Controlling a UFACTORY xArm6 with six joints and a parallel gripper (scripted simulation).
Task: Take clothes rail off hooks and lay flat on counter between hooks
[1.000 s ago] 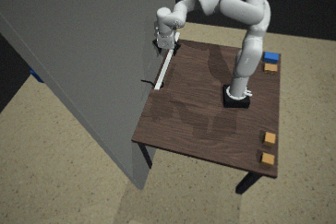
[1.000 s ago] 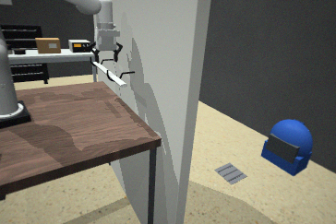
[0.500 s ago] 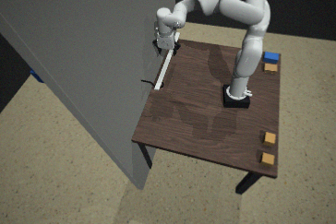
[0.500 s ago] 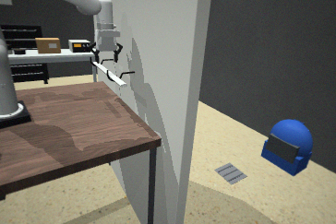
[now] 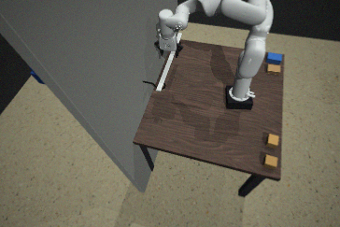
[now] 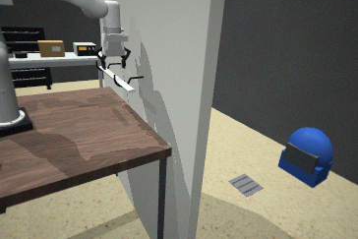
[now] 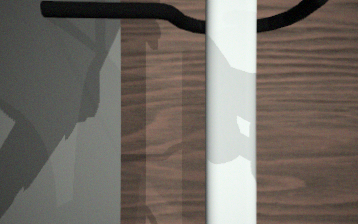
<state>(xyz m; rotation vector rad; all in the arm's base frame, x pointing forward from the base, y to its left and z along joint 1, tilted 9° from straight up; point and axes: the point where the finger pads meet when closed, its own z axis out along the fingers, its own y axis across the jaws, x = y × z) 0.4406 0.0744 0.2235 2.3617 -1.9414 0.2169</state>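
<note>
My hand is 5 cm above the white clothes rail. The rest, counted from my hand: blue object: 58 cm behind, 45 cm to the right, 23 cm below; grey wall: 17 cm above, 11 cm ahead, 7 cm to the left.
</note>
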